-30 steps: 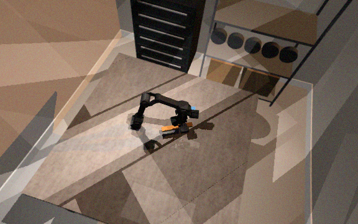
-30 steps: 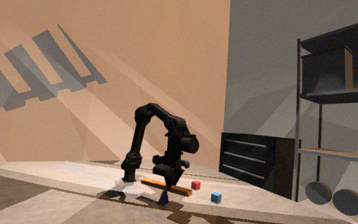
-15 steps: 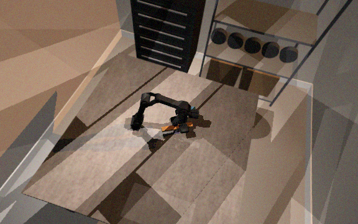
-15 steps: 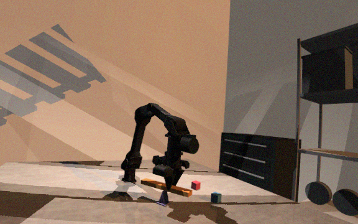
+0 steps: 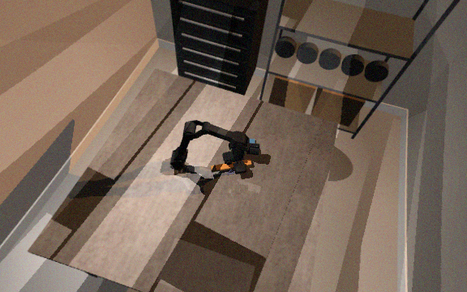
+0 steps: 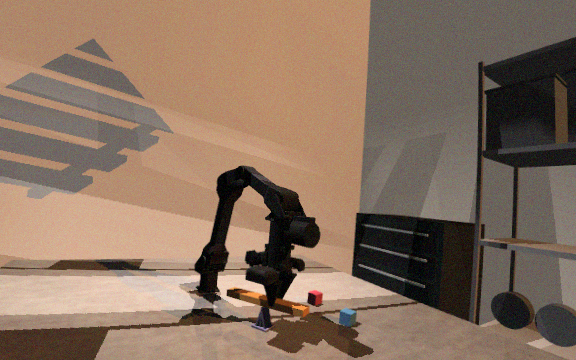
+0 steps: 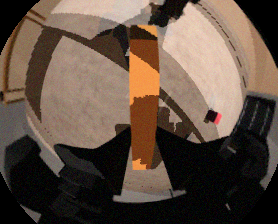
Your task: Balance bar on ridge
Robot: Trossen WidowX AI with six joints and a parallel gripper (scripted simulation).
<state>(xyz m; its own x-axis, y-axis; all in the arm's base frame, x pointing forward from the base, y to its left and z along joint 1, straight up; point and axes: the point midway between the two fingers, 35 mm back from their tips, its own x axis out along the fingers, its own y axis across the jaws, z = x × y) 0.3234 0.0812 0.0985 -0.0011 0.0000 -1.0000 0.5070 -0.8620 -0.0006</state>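
The bar lies 2 cm behind my gripper tip and 1 cm to the right of it. Round my gripper tip: blue cube (21 cm to the left, 5 cm below, 4 cm ahead); then red cube (21 cm to the left, 12 cm behind, 5 cm below).
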